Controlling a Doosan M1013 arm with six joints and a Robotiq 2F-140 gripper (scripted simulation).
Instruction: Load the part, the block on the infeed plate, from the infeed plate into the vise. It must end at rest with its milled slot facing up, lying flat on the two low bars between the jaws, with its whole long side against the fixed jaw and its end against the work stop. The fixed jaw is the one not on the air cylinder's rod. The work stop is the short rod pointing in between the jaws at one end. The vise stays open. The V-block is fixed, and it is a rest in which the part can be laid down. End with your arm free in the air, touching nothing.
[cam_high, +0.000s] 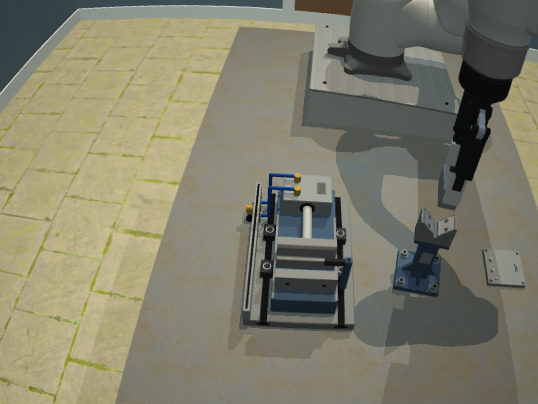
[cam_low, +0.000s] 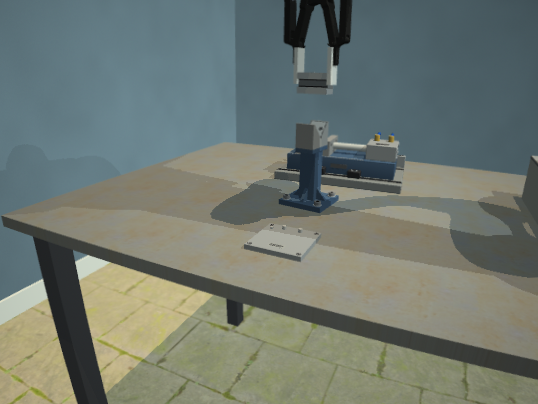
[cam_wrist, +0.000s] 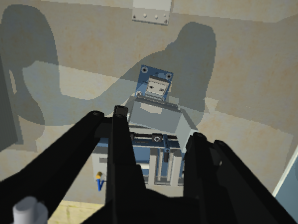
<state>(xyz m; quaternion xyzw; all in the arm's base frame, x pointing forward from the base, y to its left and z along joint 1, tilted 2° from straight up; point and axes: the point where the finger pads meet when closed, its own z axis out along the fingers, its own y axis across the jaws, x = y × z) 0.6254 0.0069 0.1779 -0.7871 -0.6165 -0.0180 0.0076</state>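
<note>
Right now the part is 30 mm below my hand. Round my hand: work stop (40 mm ahead, 180 mm to the right, 170 mm below); then moving jaw (220 mm to the right, 180 mm below); then blue pedestal (200 mm below).
</note>
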